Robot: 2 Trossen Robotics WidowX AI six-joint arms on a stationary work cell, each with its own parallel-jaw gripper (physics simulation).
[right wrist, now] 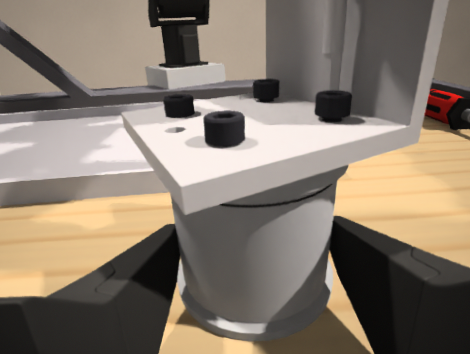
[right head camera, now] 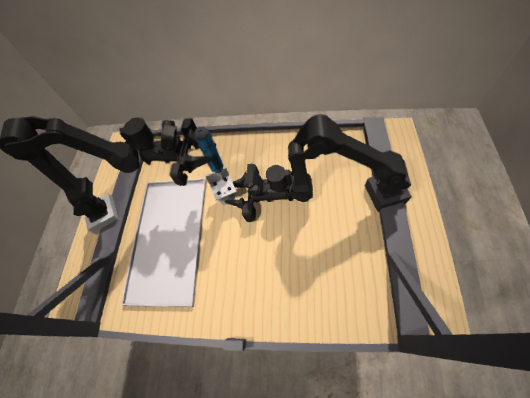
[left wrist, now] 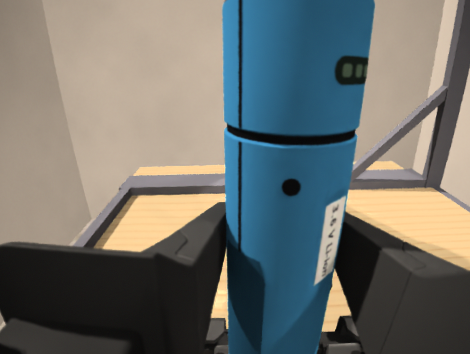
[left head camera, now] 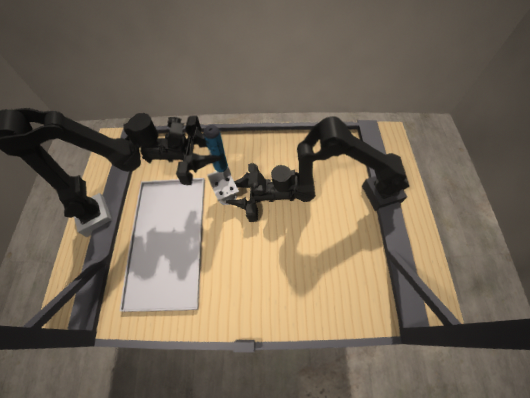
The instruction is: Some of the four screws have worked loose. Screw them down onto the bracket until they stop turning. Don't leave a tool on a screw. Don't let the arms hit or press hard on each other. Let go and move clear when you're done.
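Places are measured from the left arm's base along level axes (x up, y ahead, z left), in millimetres.
Pixels of known places: left gripper, fingertip midpoint: [right head camera: 214, 151] [left wrist: 277, 215] [left head camera: 221, 150]; right gripper, fingertip midpoint: [right wrist: 253, 230] [right head camera: 226, 193] [left head camera: 226, 193]; left arm's base, link origin: [right wrist: 183, 65] [right head camera: 97, 211] [left head camera: 88, 211]; right arm's base, link origin: [right head camera: 389, 187] [left head camera: 386, 187].
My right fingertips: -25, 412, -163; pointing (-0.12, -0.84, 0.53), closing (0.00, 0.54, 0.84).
Observation:
For each thing: its middle in the pictures, then the offset to it from my right fingertips, as dx, dy, dz.
- blue electric screwdriver, body centre: [left wrist: 274, 302] [left head camera: 218, 157] [right head camera: 213, 158] +163, +12, +21
- grey round base, body centre: [right wrist: 252, 207] [left head camera: 225, 192] [right head camera: 224, 192] +9, -2, +1
- white bracket, body centre: [right wrist: 248, 58] [left head camera: 223, 183] [right head camera: 220, 184] +61, -2, +1
- left screw, body centre: [right wrist: 181, 122] +41, -21, -15
- back screw, body centre: [right wrist: 266, 104] +42, -17, +20
- right screw, body centre: [right wrist: 331, 123] +42, +18, +17
- shallow pale tray, body centre: [right wrist: 78, 138] [left head camera: 165, 239] [right head camera: 166, 237] -14, -234, -33
- red tool, body centre: [right wrist: 459, 112] -8, -39, +278
My left gripper [left head camera: 212, 151] [right head camera: 204, 151] [left wrist: 277, 215] is shut on a blue electric screwdriver [left head camera: 217, 150] [right head camera: 210, 154] [left wrist: 290, 165], held roughly upright at the bracket's back side. My right gripper [left head camera: 234, 191] [right head camera: 231, 193] [right wrist: 253, 230] is shut on the grey round base [right wrist: 250, 250] under the white bracket [left head camera: 223, 187] [right head camera: 220, 185] [right wrist: 295, 137]. Four black screws show in the right wrist view: near screw [right wrist: 224, 130], left screw [right wrist: 179, 106], back screw [right wrist: 266, 90], right screw [right wrist: 333, 106]. Back and right screws show shank under their heads. A pale rod end hangs above the right screw; whether it is the driver's bit is unclear.
A shallow pale tray [left head camera: 160, 295] [right head camera: 157, 292] [right wrist: 50, 186] lies left of the bracket. A red tool [right wrist: 442, 107] lies behind the bracket at the right of the right wrist view. The bracket's upright wall [right wrist: 385, 65] rises beside the screws. The two grippers are close together.

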